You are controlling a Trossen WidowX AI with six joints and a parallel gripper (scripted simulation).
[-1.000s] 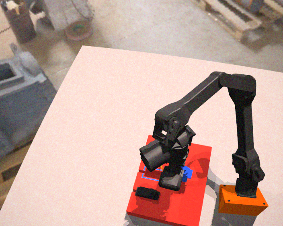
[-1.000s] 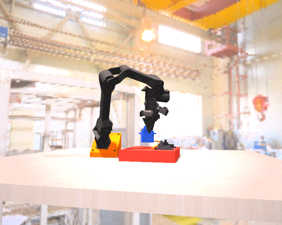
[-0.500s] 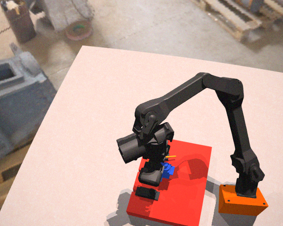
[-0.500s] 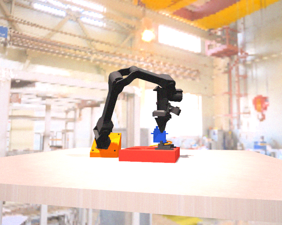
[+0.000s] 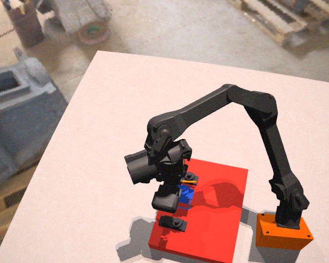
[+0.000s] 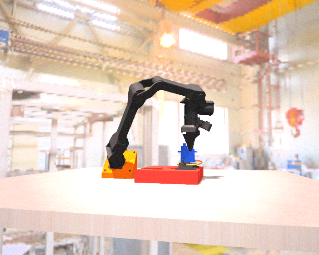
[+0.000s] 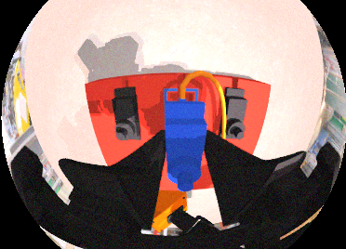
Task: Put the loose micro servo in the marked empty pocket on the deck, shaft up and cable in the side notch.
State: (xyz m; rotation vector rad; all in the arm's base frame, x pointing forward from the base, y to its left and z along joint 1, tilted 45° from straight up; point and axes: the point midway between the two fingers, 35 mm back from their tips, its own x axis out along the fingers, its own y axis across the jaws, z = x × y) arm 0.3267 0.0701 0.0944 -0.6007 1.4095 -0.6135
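My gripper tip is now 12 cm past the red deck and 10 cm above it.
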